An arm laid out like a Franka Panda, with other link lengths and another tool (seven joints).
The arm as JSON. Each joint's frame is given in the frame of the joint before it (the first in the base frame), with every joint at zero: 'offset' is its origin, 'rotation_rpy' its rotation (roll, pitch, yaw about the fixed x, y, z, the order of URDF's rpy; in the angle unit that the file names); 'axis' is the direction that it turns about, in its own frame. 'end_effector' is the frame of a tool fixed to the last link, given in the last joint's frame.
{
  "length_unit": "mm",
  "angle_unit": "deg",
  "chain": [
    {
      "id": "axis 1",
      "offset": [
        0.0,
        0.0,
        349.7
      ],
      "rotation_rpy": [
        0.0,
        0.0,
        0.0
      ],
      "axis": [
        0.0,
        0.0,
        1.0
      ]
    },
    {
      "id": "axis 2",
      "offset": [
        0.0,
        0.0,
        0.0
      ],
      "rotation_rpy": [
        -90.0,
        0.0,
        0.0
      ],
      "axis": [
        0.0,
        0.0,
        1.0
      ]
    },
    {
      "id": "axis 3",
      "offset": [
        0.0,
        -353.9,
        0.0
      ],
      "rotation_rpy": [
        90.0,
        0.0,
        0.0
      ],
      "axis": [
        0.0,
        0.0,
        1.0
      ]
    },
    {
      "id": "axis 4",
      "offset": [
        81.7,
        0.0,
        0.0
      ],
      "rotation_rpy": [
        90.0,
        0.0,
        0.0
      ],
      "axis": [
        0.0,
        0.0,
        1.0
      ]
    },
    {
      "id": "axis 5",
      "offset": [
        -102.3,
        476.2,
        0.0
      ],
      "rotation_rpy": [
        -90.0,
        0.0,
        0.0
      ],
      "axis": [
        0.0,
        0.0,
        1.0
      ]
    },
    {
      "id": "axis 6",
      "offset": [
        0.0,
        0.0,
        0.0
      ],
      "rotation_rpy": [
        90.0,
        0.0,
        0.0
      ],
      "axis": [
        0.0,
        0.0,
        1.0
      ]
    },
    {
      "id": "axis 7",
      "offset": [
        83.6,
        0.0,
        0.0
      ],
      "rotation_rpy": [
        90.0,
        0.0,
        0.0
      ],
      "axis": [
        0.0,
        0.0,
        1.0
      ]
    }
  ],
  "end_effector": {
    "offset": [
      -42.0,
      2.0,
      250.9
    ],
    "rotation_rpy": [
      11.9,
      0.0,
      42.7
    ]
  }
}
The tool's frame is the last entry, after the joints.
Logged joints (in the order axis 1, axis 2, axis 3, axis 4, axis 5, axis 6, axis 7), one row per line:
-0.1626 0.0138 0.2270 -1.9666 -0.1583 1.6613 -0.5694
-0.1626 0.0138 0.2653 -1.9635 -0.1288 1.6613 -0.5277
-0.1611 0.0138 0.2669 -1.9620 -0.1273 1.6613 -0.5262
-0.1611 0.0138 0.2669 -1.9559 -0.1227 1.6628 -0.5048
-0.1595 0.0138 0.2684 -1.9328 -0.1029 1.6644 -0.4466
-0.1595 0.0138 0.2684 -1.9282 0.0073 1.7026 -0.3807
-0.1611 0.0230 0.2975 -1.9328 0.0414 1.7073 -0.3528
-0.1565 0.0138 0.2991 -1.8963 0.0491 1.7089 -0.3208
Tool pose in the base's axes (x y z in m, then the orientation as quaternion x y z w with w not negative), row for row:
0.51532 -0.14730 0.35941 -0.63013 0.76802 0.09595 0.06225
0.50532 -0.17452 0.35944 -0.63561 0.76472 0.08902 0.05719
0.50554 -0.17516 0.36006 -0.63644 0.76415 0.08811 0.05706
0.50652 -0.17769 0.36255 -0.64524 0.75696 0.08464 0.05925
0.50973 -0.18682 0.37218 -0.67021 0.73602 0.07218 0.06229
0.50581 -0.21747 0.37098 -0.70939 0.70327 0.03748 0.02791
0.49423 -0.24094 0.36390 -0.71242 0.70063 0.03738 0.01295
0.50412 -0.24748 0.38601 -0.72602 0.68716 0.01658 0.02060
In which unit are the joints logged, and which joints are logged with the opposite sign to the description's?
The joints are logged in radians. Opposite sign: axis 3, axis 5, axis 7.
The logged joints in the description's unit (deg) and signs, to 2 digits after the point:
-9.32 0.79 -13.01 -112.68 9.07 95.19 32.62
-9.32 0.79 -15.20 -112.50 7.38 95.19 30.23
-9.23 0.79 -15.29 -112.41 7.29 95.19 30.15
-9.23 0.79 -15.29 -112.06 7.03 95.27 28.92
-9.14 0.79 -15.38 -110.74 5.90 95.36 25.59
-9.14 0.79 -15.38 -110.48 -0.42 97.55 21.81
-9.23 1.32 -17.05 -110.74 -2.37 97.82 20.21
-8.97 0.79 -17.14 -108.65 -2.81 97.91 18.38

